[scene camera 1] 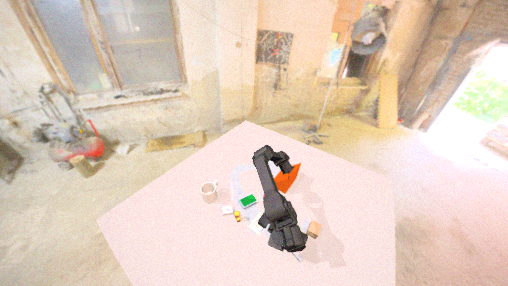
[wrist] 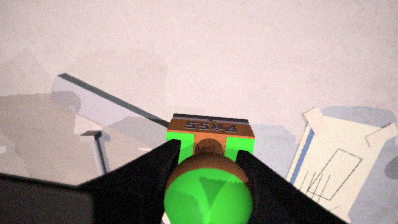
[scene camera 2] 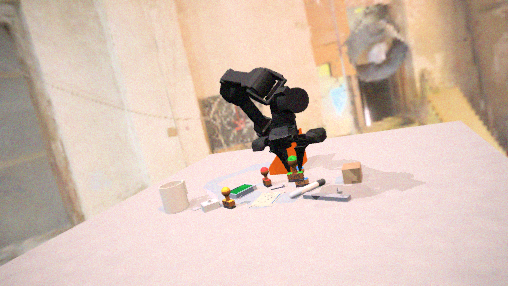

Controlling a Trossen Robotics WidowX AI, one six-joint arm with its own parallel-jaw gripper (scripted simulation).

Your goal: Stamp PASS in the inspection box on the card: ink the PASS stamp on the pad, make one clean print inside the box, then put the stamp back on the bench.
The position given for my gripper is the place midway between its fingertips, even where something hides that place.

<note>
In view: my gripper (scene camera 2: 294,171), a cup (scene camera 2: 173,194) and a grey bar (wrist: 68,91).
My gripper is seen too in the wrist view (wrist: 208,154). The wrist view misses the cup: it is out of frame.
</note>
